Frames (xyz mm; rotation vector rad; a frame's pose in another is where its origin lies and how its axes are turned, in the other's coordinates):
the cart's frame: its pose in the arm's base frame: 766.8 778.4 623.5 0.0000 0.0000 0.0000
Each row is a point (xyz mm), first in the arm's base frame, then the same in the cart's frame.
Working: the arm's base frame: its pose in the cart's frame: -766.8 -778.4 -623.5 0.0000 0.0000 0.0000

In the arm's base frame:
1: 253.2 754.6 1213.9
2: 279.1 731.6 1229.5
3: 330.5 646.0 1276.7
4: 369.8 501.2 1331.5
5: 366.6 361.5 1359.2
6: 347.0 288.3 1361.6
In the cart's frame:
1: -513.6 -23.8 590.4
2: -487.7 -46.8 606.0
3: -436.3 -132.4 653.2
4: -397.0 -277.2 708.0
5: -400.2 -416.9 735.7
6: -419.8 -490.1 738.1

